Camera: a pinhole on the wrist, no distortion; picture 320 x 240 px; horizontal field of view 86.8 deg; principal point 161.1 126.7 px. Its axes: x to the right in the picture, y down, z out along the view. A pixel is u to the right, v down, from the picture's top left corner.
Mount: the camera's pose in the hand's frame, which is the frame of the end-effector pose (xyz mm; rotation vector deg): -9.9 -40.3 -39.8 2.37 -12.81 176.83
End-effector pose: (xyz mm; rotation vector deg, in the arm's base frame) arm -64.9 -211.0 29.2 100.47 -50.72 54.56
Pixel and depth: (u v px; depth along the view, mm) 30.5 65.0 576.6
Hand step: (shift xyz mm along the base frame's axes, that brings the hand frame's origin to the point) 266.8 -604.0 278.7
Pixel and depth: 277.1 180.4 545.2
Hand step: 177.5 -309.4 -572.0
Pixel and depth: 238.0 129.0 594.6
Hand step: 110.8 -439.7 -434.3
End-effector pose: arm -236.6 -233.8 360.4 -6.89 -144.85 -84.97
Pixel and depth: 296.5 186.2 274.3
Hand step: 162.1 121.9 -297.1
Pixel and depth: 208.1 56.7 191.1
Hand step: 33.2 149.2 -77.9
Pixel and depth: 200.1 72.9 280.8
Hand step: 29.2 227.2 -124.7
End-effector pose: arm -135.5 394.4 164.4 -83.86 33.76 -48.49
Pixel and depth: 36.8 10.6 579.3
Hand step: 757.6 -23.5 -148.3
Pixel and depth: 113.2 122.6 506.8
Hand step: 435.9 173.5 153.2
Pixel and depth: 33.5 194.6 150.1
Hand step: 121.4 -12.1 145.8
